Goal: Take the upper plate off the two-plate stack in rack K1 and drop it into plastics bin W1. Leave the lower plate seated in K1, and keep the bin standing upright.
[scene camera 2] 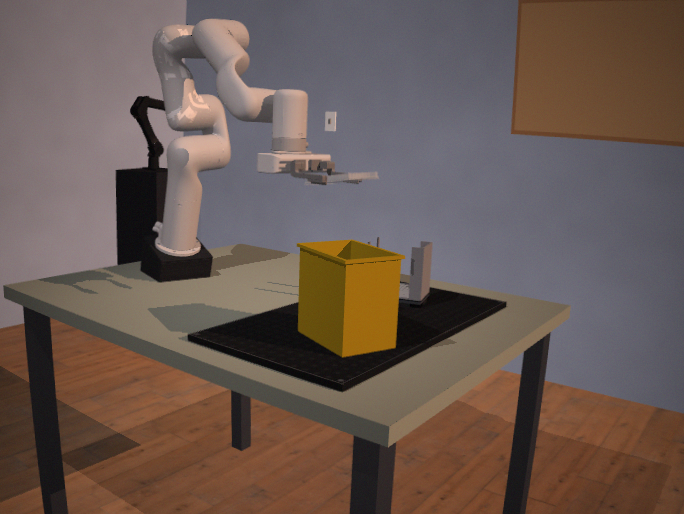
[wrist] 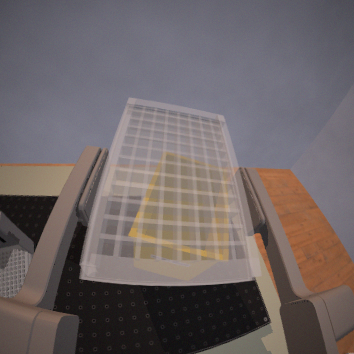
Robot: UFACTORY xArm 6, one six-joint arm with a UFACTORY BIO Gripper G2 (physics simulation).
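Frame: origin at the arm's base, x back, y right, z up, level; metres.
Where they show: hand, tool point: (scene camera 2: 335,178) (wrist: 176,192); arm's base, link origin: (scene camera 2: 177,246).
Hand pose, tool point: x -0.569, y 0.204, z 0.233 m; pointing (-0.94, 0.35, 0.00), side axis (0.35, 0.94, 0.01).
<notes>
Each offset is from my tool point to the top centre of the thing. Level surfaces: height alone.
My gripper (scene camera 2: 331,177) (wrist: 172,185) is shut on the long sides of the clear gridded upper plate {dz +0.020, dx -0.015, dy +0.006 m} (scene camera 2: 359,176) (wrist: 170,130). The plate is held roughly level, high above the table. The yellow plastics bin W1 {dz -0.124, dx -0.074, dy +0.082 m} (scene camera 2: 370,309) stands upright on the black mat; in the wrist view it shows through the clear plate, below it. Rack K1 {dz -0.161, dx -0.046, dy -0.259 m} (scene camera 2: 420,273) (wrist: 16,239) stands behind the bin in the scene view and at the left edge in the wrist view. The lower plate {dz -0.270, dx -0.056, dy -0.260 m} (scene camera 2: 405,291) (wrist: 14,272) is low in the rack, partly hidden; its exact seating cannot be told.
The black perforated mat {dz -0.304 m} (scene camera 2: 470,309) (wrist: 115,310) lies on the pale table {dz -0.317 m} (scene camera 2: 110,315) (wrist: 35,180). Two thin upright posts rise behind the bin in the scene view. A black pedestal (scene camera 2: 132,210) with a small black arm (scene camera 2: 144,129) stands behind my base.
</notes>
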